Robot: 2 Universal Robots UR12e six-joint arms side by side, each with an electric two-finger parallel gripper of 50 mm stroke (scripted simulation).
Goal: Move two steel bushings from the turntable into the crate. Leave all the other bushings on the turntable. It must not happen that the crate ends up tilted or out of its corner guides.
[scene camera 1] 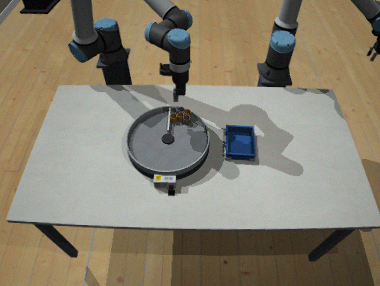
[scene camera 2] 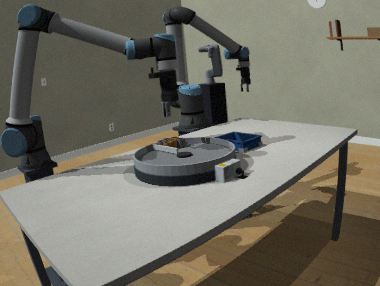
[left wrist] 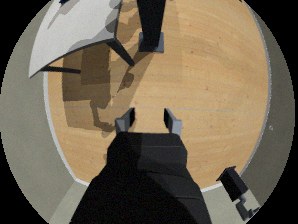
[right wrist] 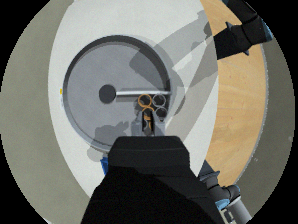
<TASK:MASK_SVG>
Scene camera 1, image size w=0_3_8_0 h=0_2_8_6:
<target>blue crate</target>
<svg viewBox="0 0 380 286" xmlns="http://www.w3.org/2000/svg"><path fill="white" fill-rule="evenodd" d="M226 125L226 158L231 158L232 160L254 159L256 157L254 126Z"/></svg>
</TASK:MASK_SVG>
